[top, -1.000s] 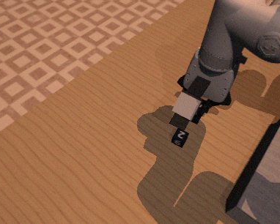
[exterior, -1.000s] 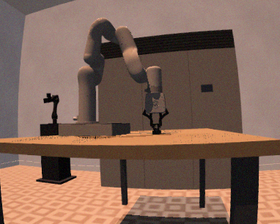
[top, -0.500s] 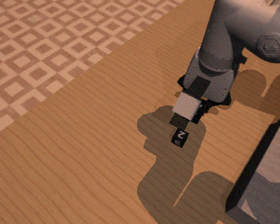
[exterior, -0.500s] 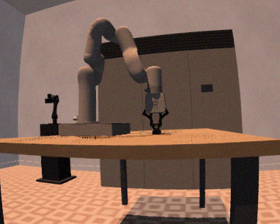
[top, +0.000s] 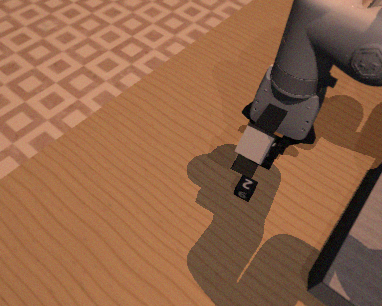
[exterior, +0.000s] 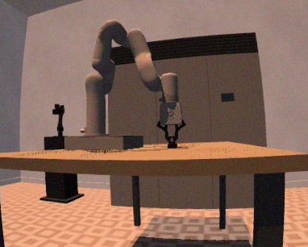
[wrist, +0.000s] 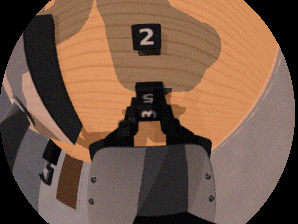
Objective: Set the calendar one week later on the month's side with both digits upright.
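Now: the black cube 10 mm below my hand. Also, from my hand: black digit cube: 10 mm behind, 90 mm to the left, 40 mm below.
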